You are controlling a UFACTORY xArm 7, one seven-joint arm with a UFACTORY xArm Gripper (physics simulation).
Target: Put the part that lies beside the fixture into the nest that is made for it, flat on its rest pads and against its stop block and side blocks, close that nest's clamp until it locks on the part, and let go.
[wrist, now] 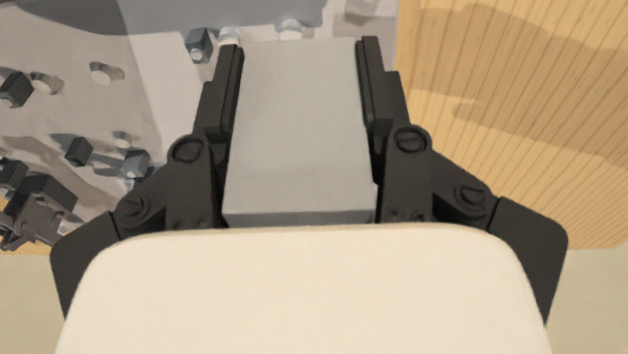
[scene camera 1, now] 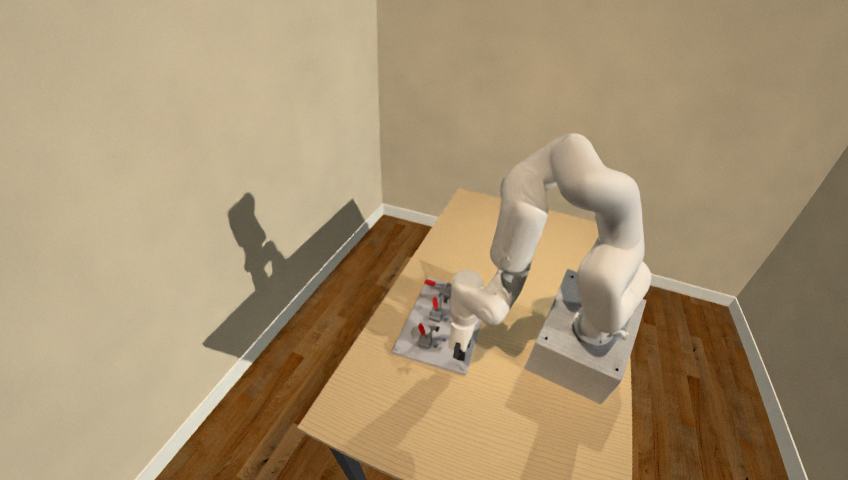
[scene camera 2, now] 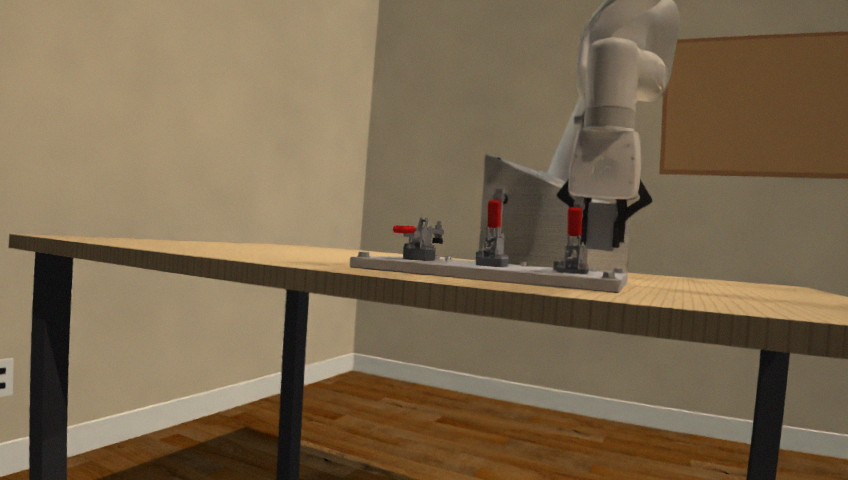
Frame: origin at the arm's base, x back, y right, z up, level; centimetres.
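Seen in the pictures: gripper, fingertip midpoint: (wrist: 302, 70) (scene camera 1: 461, 352) (scene camera 2: 599, 245).
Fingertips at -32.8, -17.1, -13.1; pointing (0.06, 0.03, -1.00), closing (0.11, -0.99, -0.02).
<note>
Pixels of each thing's top centre, then the offset from my fingertips to it, as dx, dy, dz. "pt": a spot on its surface instead. Level surfaces: height alone.
- grey block-shaped part at its top centre: (wrist: 297, 226) (scene camera 2: 602, 202) -0.1, -0.1, +6.5
- fixture plate at its top centre: (wrist: 141, 156) (scene camera 2: 497, 265) (scene camera 1: 444, 320) -11.0, +11.5, -3.9
- middle clamp at a spot on its surface: (scene camera 2: 493, 214) (scene camera 1: 433, 302) pt -15.2, +10.7, +3.1
- far clamp at a spot on its surface: (scene camera 2: 404, 228) (scene camera 1: 424, 282) pt -23.1, +19.7, +0.4
- dark block at its top centre: (wrist: 196, 53) -1.3, +5.0, -2.7
- round pad at its top centre: (wrist: 290, 35) -0.6, +0.6, -3.3
- wooden table at its surface level: dz -5.4
My gripper (scene camera 1: 459, 352) (scene camera 2: 602, 240) (wrist: 302, 70) points down and is shut on the grey block-shaped part (scene camera 2: 602, 221) (wrist: 300, 125). It holds the part above the near right end of the fixture plate (scene camera 1: 409, 347) (scene camera 2: 529, 275) (wrist: 150, 60), with a gap under the part in scene camera 2. The near clamp (scene camera 1: 421, 328) (scene camera 2: 574, 221) and the middle clamp (scene camera 1: 435, 303) (scene camera 2: 493, 214) have red handles upright. The far clamp (scene camera 1: 429, 282) (scene camera 2: 404, 228) has its handle level. In the wrist view a dark block (wrist: 199, 46) and a round pad (wrist: 290, 30) show beyond the fingertips; the part hides what is under it.
The plate stands on the wooden table (scene camera 1: 368, 410) (scene camera 2: 714, 291) (wrist: 500, 60). More dark blocks (wrist: 17, 90) (wrist: 79, 151) and pads (wrist: 101, 74) stand on the plate to the left in the wrist view. The grey robot base (scene camera 1: 571, 380) stands to the right in scene camera 1.
</note>
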